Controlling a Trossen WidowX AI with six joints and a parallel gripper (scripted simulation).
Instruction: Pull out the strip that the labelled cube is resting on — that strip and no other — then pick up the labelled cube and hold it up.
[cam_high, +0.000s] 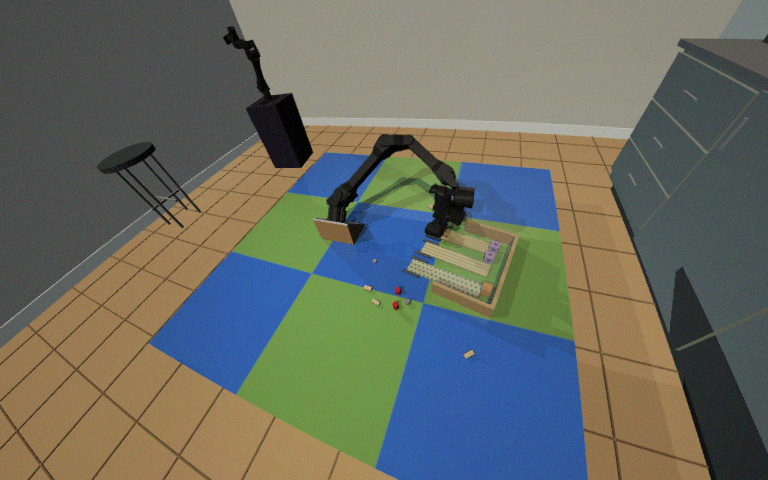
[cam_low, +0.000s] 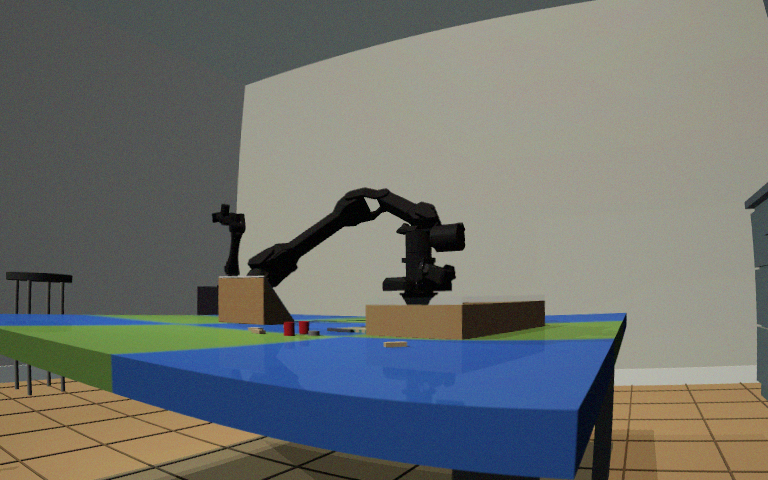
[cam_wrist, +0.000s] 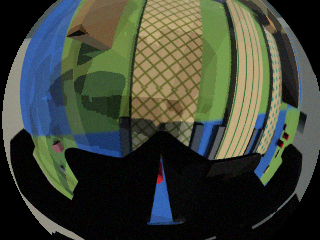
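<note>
Now: the cross-hatched strip 9 cm ahead of my gripper tip and 3 cm to the right of it. Round my gripper tip: grey piece 32 cm to the right, 9 cm behind.
</note>
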